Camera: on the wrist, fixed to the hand. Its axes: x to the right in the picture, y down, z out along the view.
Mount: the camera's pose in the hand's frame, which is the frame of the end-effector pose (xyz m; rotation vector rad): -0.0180 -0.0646 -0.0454 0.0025 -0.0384 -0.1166
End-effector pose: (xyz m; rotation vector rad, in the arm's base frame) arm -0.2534 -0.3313 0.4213 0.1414 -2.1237 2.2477
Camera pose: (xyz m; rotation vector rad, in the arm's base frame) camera -0.2309 -0.2817 0.4812 0.3026 -2.0727 2.1996
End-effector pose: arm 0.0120 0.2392 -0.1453 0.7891 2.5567 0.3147
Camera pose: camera -0.0272 0.1726 -0.1211 0.6375 2.5547 0.2569
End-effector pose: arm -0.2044 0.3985 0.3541 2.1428 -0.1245 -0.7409
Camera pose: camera -0.2049 0.4773 0.3352 2.1529 -0.0208 -0.8498
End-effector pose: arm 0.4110 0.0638 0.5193 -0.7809 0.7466 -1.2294
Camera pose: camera 0.3364 0.0664 0.5507 -0.8534 0.6758 -1.3159
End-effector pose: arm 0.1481 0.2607 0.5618 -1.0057 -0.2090 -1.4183
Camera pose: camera 0.0681 0.2533 0.5520 -1.0331 -0.3017 -1.5046
